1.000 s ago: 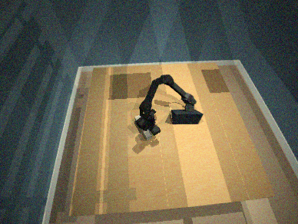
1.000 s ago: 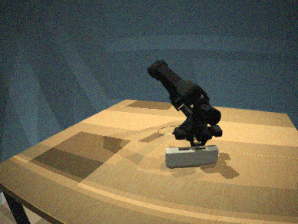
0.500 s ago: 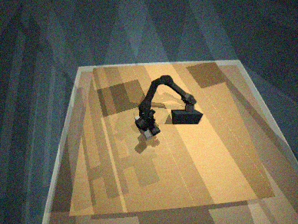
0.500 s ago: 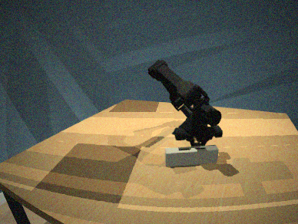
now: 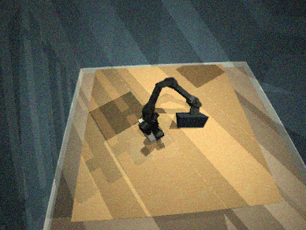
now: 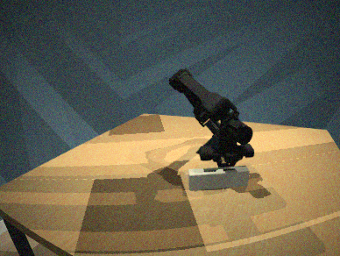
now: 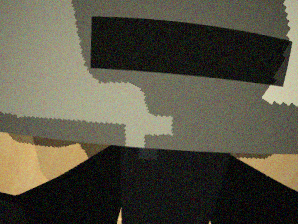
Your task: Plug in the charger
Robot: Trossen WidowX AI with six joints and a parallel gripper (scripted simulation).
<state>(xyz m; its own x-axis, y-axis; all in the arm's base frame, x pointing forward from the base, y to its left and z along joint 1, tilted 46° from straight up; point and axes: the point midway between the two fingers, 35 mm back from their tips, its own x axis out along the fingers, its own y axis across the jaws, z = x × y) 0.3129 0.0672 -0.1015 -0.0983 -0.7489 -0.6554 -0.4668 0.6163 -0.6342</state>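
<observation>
Right now my gripper tip is 2 cm short of the black two-prong charger, 1 cm to the right of it and 1 cm below it.
</observation>
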